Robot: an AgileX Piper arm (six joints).
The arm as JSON. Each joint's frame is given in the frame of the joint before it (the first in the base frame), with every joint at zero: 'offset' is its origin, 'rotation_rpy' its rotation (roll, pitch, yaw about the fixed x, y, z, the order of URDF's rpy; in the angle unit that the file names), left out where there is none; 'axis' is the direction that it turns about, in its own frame. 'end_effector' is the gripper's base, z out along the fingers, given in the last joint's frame.
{
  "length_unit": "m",
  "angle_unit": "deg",
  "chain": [
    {
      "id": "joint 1",
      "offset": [
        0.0,
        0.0,
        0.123
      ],
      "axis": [
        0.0,
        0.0,
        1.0
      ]
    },
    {
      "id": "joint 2",
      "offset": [
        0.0,
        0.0,
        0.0
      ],
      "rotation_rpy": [
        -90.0,
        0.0,
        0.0
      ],
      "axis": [
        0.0,
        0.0,
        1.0
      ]
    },
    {
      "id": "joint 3",
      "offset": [
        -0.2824,
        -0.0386,
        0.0
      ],
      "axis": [
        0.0,
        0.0,
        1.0
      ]
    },
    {
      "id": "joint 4",
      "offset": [
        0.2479,
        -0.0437,
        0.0
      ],
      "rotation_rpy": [
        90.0,
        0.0,
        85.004
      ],
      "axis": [
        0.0,
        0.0,
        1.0
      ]
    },
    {
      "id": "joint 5",
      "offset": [
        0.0,
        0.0,
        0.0
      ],
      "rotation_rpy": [
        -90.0,
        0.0,
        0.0
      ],
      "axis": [
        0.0,
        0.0,
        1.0
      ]
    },
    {
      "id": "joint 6",
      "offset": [
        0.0,
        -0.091,
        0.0
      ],
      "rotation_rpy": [
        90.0,
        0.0,
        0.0
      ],
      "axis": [
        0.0,
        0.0,
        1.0
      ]
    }
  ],
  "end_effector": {
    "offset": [
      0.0,
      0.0,
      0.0
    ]
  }
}
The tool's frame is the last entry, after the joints.
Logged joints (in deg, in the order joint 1, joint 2, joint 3, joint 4, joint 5, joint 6), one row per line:
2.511 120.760 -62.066 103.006 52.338 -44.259
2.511 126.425 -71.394 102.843 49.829 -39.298
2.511 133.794 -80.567 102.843 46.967 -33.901
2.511 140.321 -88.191 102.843 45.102 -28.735
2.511 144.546 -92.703 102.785 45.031 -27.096
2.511 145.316 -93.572 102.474 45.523 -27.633
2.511 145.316 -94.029 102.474 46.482 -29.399
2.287 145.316 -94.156 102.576 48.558 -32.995
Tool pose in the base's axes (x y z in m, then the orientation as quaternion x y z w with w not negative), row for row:
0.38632 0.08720 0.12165 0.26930 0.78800 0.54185 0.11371
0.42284 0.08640 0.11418 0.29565 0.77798 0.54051 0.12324
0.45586 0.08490 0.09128 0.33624 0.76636 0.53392 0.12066
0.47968 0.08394 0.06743 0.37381 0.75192 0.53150 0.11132
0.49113 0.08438 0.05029 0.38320 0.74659 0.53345 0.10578
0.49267 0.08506 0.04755 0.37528 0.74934 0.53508 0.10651
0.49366 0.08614 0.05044 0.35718 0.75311 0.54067 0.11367
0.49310 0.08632 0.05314 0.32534 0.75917 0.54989 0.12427
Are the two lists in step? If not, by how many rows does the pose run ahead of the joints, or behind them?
They are in step.
